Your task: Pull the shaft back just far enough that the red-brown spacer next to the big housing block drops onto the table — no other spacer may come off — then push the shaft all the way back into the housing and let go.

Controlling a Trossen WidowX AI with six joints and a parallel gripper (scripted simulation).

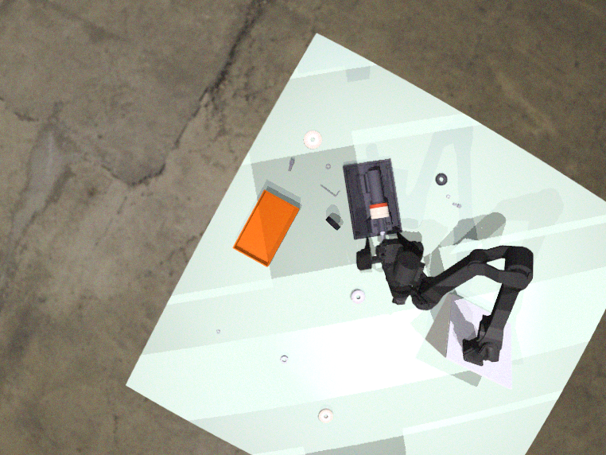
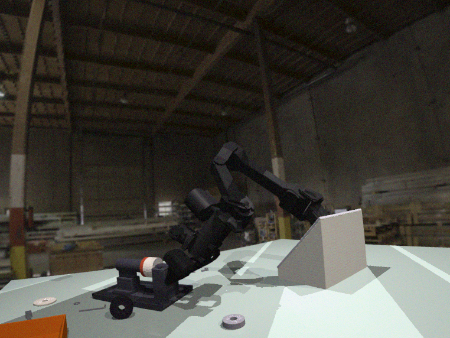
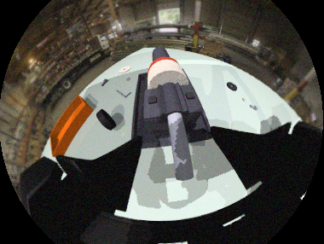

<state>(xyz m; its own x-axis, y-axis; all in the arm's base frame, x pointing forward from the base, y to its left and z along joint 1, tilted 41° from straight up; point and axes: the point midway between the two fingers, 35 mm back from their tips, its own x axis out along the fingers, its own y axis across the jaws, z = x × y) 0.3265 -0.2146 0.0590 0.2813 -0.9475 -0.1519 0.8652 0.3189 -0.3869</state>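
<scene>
Now: the grey shaft 3 cm ahead of my gripper tip, 4 cm to the right of it and 3 cm above it. From my gripper tip the other things lie so: cream spacer: 3 cm ahead, 5 cm to the right, 3 cm above; black ring: 15 cm ahead, 2 cm to the left, 3 cm below; red-brown spacer: 5 cm ahead, 7 cm to the right, 3 cm above.
</scene>
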